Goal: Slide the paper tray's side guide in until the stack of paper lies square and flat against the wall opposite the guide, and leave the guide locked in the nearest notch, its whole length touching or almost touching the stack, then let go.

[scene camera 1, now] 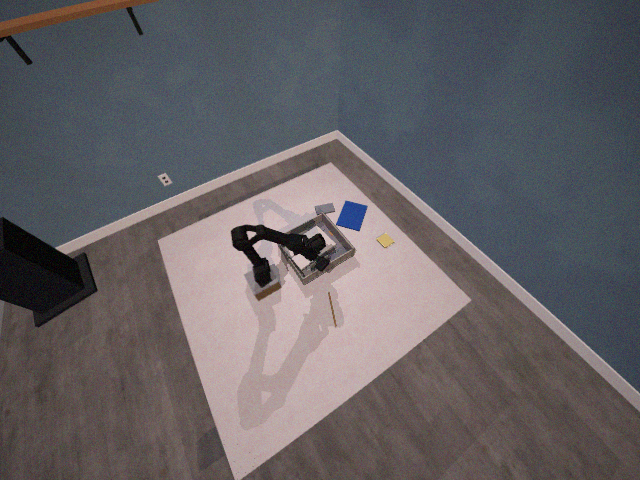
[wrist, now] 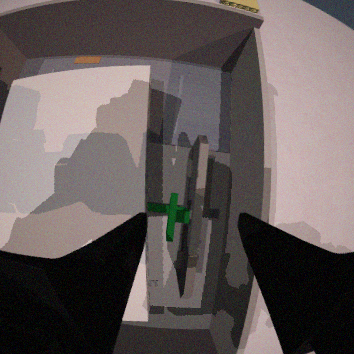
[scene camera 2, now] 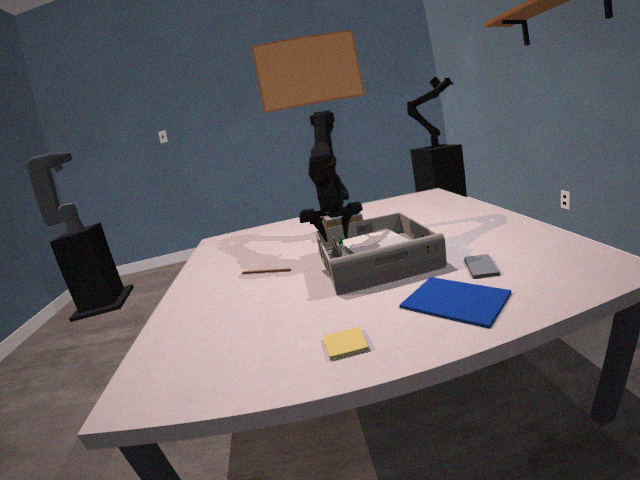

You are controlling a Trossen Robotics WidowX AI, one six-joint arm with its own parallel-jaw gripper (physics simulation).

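Places are measured from the arm's base along level axes (x left, y ahead, z down), in metres.
Pixels of known places: gripper, fingertip midpoint: [scene camera 1: 319, 259] [wrist: 192, 219] [scene camera 2: 336, 239]; arm's base, origin of the base link: [scene camera 1: 263, 279] [scene camera 2: 336, 214].
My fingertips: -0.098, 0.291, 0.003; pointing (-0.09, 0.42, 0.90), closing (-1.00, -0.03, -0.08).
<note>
Ahead of a thing's pixels: the offset from my fingertips to its top centre, as dx, dy, dz. "*": to the spot under its first point.
The grey paper tray {+0.097, +0.045, -0.015} [scene camera 1: 343, 259] [scene camera 2: 361, 273] [wrist: 261, 125] stands on the table. The white paper stack {+0.121, +0.026, +0.040} [scene camera 2: 379, 238] [wrist: 85, 110] lies in its left part in the wrist view. Its right edge looks straight; its far left side is partly out of view. The upright grey side guide {* -0.008, +0.031, +0.001} [wrist: 202, 170] stands right of the stack, a gap between them. A green lever {+0.016, +0.002, -0.001} [scene camera 2: 340, 241] [wrist: 172, 215] sits on the guide's stack side and reaches toward the stack's edge. My gripper [scene camera 2: 336, 238] [wrist: 192, 219] is open, one finger on each side of guide and lever, holding nothing. Contact with the stack cannot be told.
The tray's right wall in the wrist view is close to my right finger. A blue folder {+0.139, +0.391, +0.072} [scene camera 1: 352, 215] [scene camera 2: 457, 301], a grey block {+0.294, +0.296, +0.070} [scene camera 1: 325, 208] [scene camera 2: 481, 266], a yellow pad {-0.129, +0.400, +0.069} [scene camera 1: 385, 240] [scene camera 2: 345, 343] and a brown stick {-0.223, -0.112, +0.073} [scene camera 1: 332, 309] [scene camera 2: 266, 270] lie around the tray.
</note>
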